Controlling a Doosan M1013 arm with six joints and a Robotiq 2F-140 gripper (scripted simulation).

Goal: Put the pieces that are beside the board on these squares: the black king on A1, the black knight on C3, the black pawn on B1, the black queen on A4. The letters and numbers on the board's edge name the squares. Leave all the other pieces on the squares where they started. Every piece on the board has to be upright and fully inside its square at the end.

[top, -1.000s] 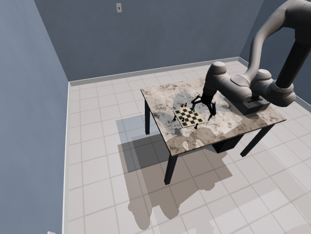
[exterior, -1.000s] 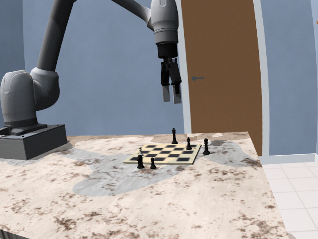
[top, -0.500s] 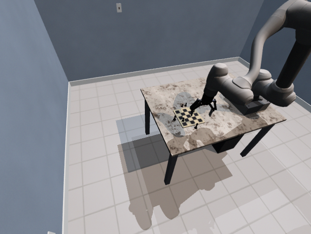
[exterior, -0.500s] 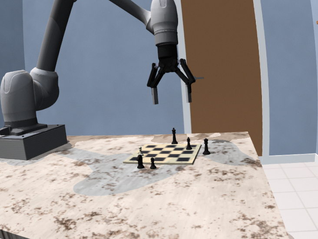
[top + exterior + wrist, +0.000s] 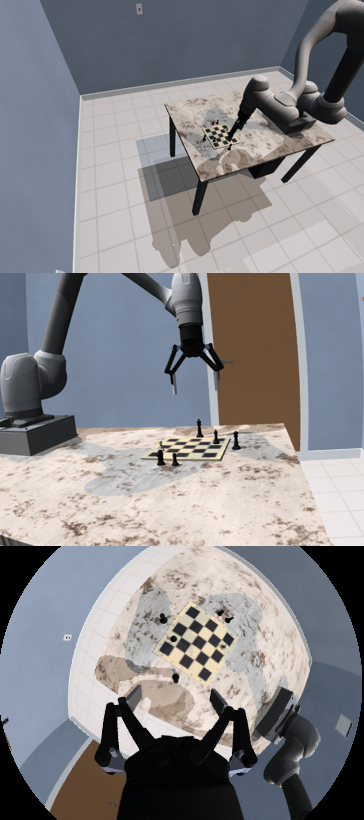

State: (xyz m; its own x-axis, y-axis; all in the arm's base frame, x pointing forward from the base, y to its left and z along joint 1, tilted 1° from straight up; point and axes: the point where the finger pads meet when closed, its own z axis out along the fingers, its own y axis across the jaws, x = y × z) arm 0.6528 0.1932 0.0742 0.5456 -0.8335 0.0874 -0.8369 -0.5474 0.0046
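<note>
Now: hand 130 mm above the black king. Also, from my hand: small chessboard (160 mm below, 140 mm to the right, 10 mm ahead); then white pawn (180 mm to the right, 140 mm below, 60 mm behind); then black pawn (280 mm to the right, 150 mm below, 20 mm ahead).
</note>
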